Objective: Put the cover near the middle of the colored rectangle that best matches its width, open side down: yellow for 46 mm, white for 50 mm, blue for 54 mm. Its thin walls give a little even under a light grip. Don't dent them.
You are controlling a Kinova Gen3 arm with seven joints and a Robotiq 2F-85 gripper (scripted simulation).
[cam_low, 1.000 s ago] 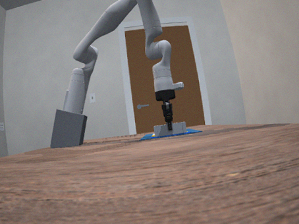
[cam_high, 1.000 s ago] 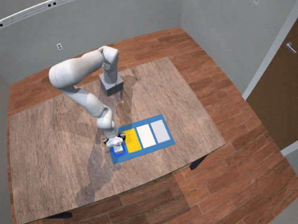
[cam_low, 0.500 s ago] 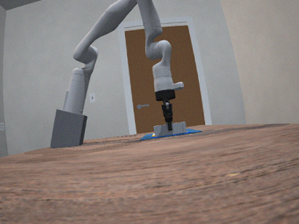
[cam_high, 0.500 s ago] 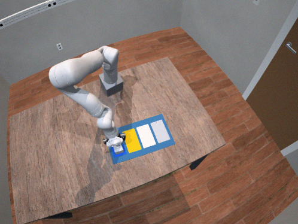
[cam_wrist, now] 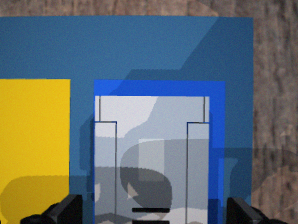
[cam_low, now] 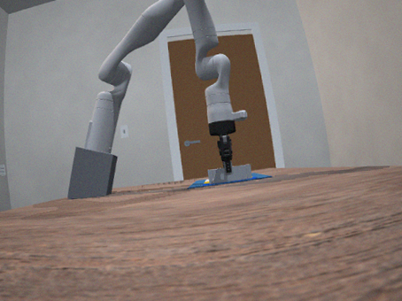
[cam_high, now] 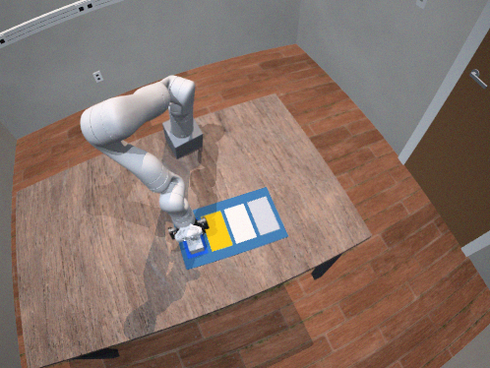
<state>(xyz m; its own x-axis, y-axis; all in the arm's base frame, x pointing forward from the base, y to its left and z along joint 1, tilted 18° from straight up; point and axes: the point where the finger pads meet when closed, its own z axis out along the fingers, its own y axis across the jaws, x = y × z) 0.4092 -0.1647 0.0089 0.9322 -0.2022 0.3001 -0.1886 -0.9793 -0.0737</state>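
My hand is 10 mm above the grey cover. Round my hand: pale grey rectangle (280 mm to the left, 60 mm ahead, 30 mm below).
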